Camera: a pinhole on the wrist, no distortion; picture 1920 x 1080 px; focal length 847.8 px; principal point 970.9 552.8 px. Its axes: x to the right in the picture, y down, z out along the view. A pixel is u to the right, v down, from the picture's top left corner.
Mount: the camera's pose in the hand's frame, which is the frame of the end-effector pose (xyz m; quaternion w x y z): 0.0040 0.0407 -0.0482 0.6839 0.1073 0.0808 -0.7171
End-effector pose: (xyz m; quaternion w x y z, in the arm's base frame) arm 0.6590 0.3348 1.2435 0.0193 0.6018 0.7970 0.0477
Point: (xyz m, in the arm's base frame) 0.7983 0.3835 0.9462
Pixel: 533 563
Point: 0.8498 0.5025 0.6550
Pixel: 542 698
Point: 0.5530 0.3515 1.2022
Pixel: 1820 925
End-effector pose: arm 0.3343 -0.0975 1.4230 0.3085 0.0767 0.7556 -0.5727
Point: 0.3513 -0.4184 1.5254
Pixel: 1256 606
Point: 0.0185 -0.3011 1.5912
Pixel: outside the picture
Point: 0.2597 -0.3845 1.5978
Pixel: 1577 684
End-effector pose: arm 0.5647 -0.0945 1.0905 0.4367 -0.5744 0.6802 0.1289
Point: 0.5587 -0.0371 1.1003
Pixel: 985 82
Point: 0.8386 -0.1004 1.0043
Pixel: 1557 847
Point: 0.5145 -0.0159 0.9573
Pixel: 242 821
